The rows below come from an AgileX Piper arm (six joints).
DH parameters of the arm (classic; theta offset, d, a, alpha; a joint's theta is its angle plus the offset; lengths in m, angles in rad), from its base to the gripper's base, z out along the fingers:
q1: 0 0.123 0 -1.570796
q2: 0.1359 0 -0.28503 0
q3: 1.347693 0 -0.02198 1.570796
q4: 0 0.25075 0 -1.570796
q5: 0 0 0 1.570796
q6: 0 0.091 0 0
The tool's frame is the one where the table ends.
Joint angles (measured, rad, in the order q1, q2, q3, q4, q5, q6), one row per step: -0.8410, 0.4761, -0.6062, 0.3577, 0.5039, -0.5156; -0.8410, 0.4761, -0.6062, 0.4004, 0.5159, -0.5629; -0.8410, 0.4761, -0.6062, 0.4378, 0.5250, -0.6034; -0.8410, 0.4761, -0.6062, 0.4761, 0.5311, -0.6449; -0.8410, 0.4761, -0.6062, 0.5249, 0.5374, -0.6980; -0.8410, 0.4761, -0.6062, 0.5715, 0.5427, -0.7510; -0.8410, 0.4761, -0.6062, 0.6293, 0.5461, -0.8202; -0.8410, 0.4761, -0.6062, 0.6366, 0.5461, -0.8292
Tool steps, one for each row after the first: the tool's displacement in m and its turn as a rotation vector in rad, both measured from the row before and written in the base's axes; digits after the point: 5 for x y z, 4 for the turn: 0.00126, 0.00177, -0.00029, -0.0009, 0.0049, 0.0256; 0.00110, 0.00153, -0.00006, -0.0016, 0.0020, 0.0221; 0.00110, 0.00145, 0.00028, -0.0043, -0.0008, 0.0215; 0.00137, 0.00180, 0.00057, -0.0074, -0.0029, 0.0268; 0.00127, 0.00169, 0.00071, -0.0102, -0.0031, 0.0257; 0.00149, 0.00193, 0.00125, -0.0184, -0.0055, 0.0304; 0.00018, 0.00022, 0.00020, -0.0029, -0.0010, 0.0036
